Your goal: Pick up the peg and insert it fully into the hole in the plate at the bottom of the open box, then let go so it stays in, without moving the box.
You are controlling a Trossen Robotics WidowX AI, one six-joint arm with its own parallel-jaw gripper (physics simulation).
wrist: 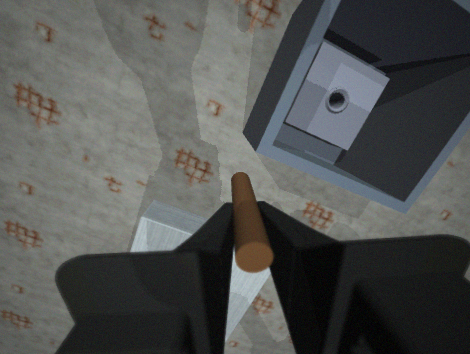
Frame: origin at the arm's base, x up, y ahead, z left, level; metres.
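Seen in the pictures: gripper, fingertip midpoint: (244, 209).
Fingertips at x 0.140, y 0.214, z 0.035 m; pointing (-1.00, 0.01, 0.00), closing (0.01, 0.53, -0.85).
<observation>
A point is followed by its place in that frame.
A brown round peg (248, 230) @[x 0.176, y 0.222, z 0.041 m] is held between the fingertips of my gripper (244, 209) @[x 0.140, y 0.214, z 0.035 m], its far end sticking out beyond them. My gripper is shut on the peg. The open box (330, 179) @[x 0.084, y 0.251, z -0.036 m], dark inside with a blue-grey rim, is at the upper right, cut off by the view's edge. Inside it, at the bottom, lies a light grey plate (362, 117) @[x 0.004, y 0.331, z -0.075 m] with a round dark hole (337, 100) @[x -0.011, y 0.334, z -0.043 m]. In the view the peg's far end is to the lower left of the box, outside its rim, and apart from the hole.
A pale, light-grey block (162, 234) @[x 0.001, y 0.064, z 0.066 m] lies below and behind the gripper fingers, partly hidden by them. The box's near wall and corner stand just to the upper right of the peg in the view. The surface is grey with reddish-brown marks.
</observation>
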